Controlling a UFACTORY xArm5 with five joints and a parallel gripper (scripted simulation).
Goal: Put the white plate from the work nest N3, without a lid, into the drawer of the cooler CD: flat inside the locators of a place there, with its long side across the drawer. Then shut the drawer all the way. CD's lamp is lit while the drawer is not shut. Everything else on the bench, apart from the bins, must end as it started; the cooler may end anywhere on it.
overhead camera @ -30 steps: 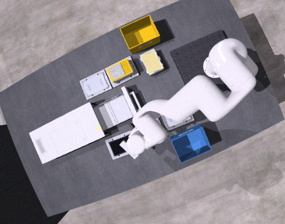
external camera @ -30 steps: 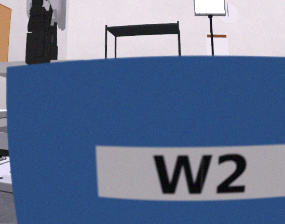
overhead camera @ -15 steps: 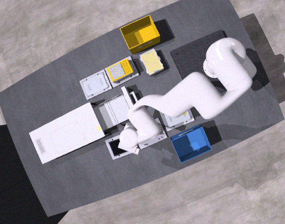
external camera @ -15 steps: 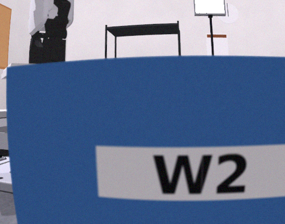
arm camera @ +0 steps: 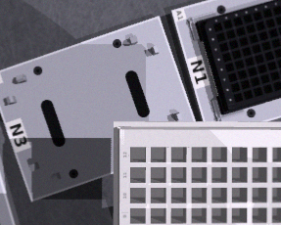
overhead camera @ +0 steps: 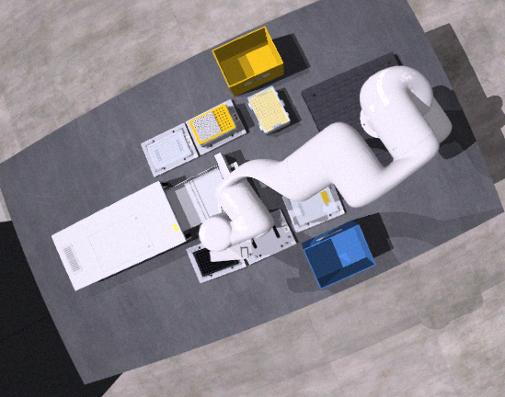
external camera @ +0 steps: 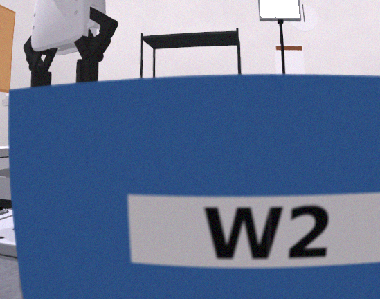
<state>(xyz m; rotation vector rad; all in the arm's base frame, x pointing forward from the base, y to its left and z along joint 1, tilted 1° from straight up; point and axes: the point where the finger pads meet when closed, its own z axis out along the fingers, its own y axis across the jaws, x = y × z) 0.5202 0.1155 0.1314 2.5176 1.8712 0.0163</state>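
Right now the drawer is 8 cm ahead of my hand, 10 cm to the right of it and 12 cm below it. Round my hand: nest 4 cm behind, 9 cm to the left, 15 cm below; white plate 1 cm below; black plate 13 cm ahead, 9 cm to the left, 14 cm below.
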